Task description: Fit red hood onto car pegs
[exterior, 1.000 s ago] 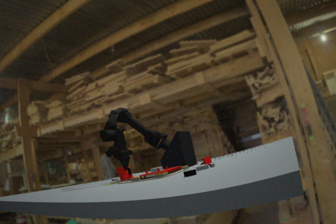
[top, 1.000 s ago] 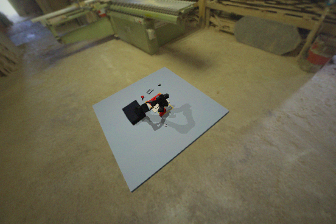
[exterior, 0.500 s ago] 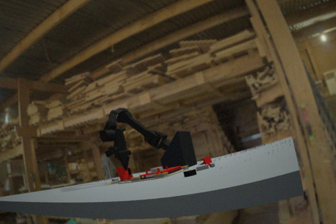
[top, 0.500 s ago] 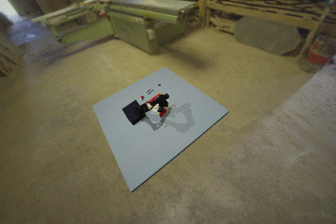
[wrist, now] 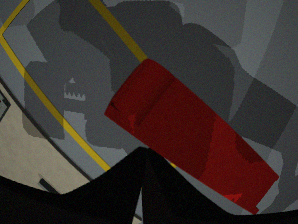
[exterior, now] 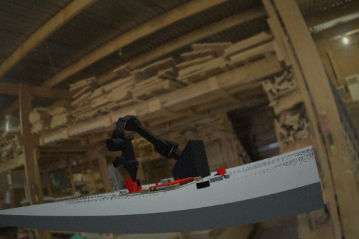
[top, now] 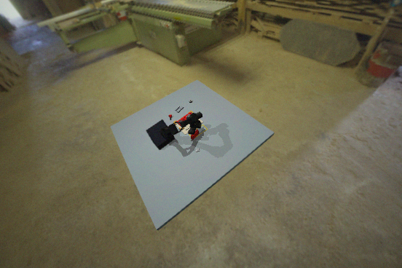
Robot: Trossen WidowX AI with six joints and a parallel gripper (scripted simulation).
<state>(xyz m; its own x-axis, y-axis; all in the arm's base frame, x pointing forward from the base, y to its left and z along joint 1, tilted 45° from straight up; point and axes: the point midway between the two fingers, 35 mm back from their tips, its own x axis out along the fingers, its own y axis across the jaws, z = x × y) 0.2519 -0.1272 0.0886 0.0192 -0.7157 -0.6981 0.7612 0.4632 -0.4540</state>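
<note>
My gripper tip is now 10 mm past the red hood, 20 mm to the left of it and 10 mm above it. The rest, counted from my gripper tip: white piece (100 mm behind, 160 mm to the right, 40 mm below); black wheel (270 mm ahead, 450 mm to the left, 40 mm below).
</note>
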